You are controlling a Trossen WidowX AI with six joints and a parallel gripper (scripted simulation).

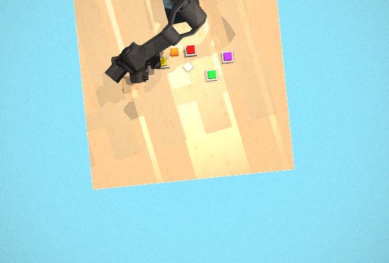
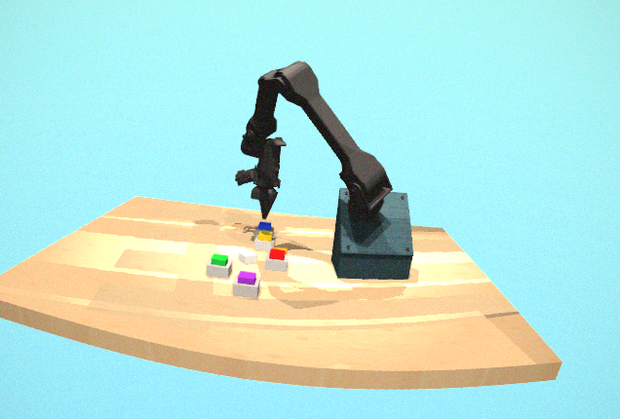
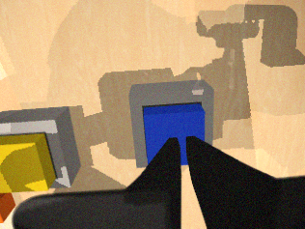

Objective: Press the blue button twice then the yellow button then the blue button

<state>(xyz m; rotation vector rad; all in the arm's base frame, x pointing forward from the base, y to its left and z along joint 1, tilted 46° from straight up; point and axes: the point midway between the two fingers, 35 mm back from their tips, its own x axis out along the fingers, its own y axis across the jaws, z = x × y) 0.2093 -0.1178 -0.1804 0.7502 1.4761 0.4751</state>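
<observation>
The blue button lies 20 mm below my gripper tip. Also, from my gripper tip: yellow button: 100 mm to the left, 20 mm below; orange block: 160 mm to the left, 40 mm below, 30 mm behind; white block: 200 mm to the left, 50 mm ahead, 40 mm below.
</observation>
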